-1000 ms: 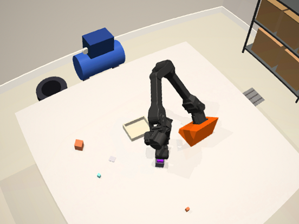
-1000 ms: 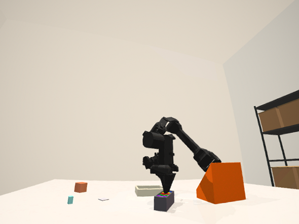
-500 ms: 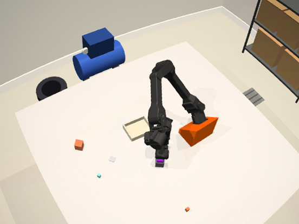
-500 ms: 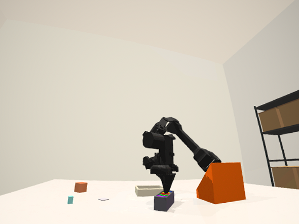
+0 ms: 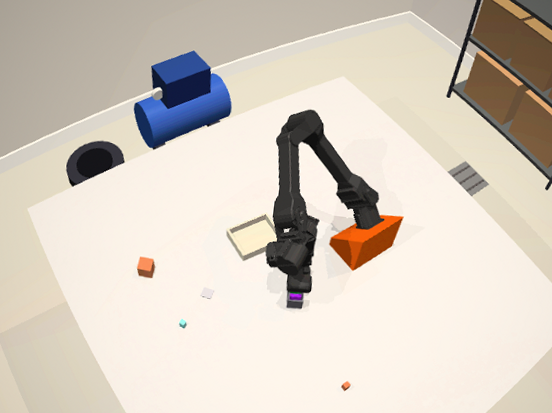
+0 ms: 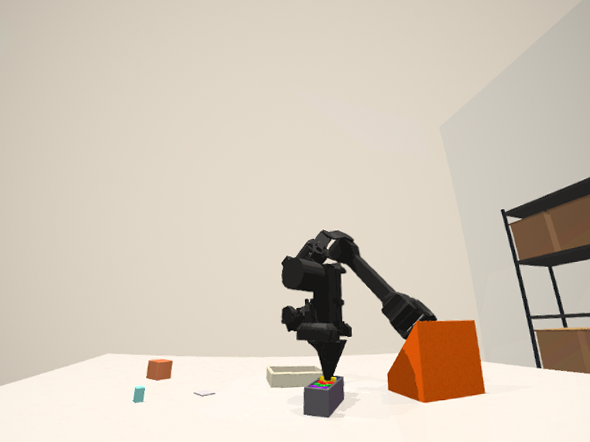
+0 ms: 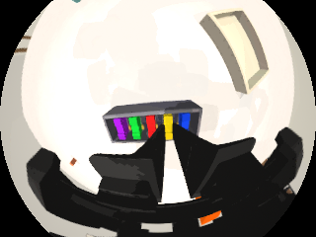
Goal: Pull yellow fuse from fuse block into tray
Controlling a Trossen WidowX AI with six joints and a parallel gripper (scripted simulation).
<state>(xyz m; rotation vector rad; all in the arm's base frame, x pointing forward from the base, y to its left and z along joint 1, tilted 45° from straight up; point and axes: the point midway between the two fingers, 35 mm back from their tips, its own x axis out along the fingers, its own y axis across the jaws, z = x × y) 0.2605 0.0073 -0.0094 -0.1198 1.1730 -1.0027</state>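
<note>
My gripper tip is 18 cm to the left of the tray, 4 cm above it and 1 cm short of it. The rest, counted from my gripper tip: orange cube (34 cm ahead, 24 cm to the right, 2 cm below); then cyan block (33 cm ahead, 4 cm to the right, 3 cm below); then yellow fuse (1 cm below).
</note>
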